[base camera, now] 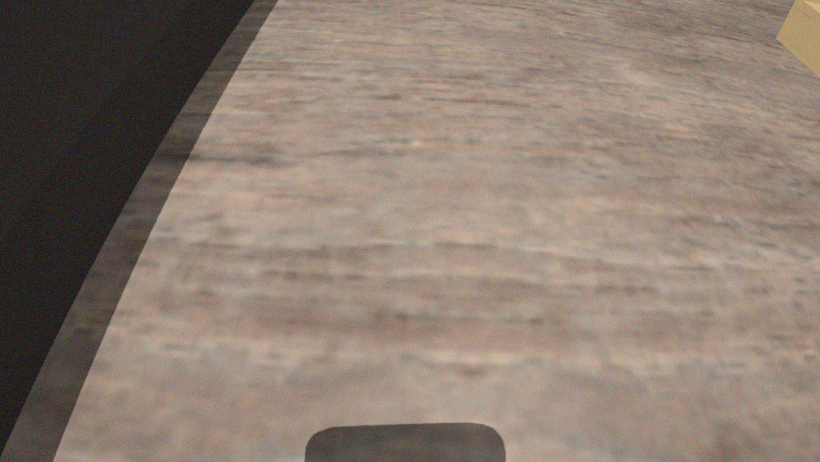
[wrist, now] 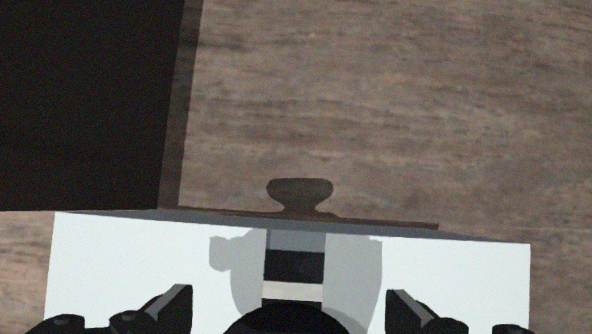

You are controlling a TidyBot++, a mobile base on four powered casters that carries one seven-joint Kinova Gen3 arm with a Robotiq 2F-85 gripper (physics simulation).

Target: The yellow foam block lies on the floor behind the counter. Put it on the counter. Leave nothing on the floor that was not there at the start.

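Places are measured from the arm's base along level axes (x right, y ahead, z up), in metres.
Pixels of known places: gripper, fingertip midpoint: [wrist: 289, 309].
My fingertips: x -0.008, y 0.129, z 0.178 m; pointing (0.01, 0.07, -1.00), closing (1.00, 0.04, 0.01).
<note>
Behind a point stands the place of what it marks.
My gripper [wrist: 289, 309] @[z 0.179, x -0.008, y 0.129 m] is open and empty. In the wrist view its two fingers stand wide apart at the lower edge, above the white top of my own base. The counter's dark side [base camera: 68, 143] @[z -0.240, x -0.227, y 0.350 m] [wrist: 85, 100] @[z -0.004, x -0.228, y 0.268 m] fills the left of the base camera view and the upper left of the wrist view. The counter top does not show in either view. The yellow foam block does not show in either view.
The wood-look floor [base camera: 436, 200] @[z -0.396, x 0.041, y 0.472 m] [wrist: 390, 100] @[z -0.397, x 0.204, y 0.426 m] runs along the counter's dark side. My white base [wrist: 450, 280] @[z -0.014, x 0.161, y 0.110 m] stands close beside the counter. The corner of a tan box-like object [base camera: 806, 34] @[z -0.347, x 0.816, y 0.980 m] shows at the upper right of the base camera view.
</note>
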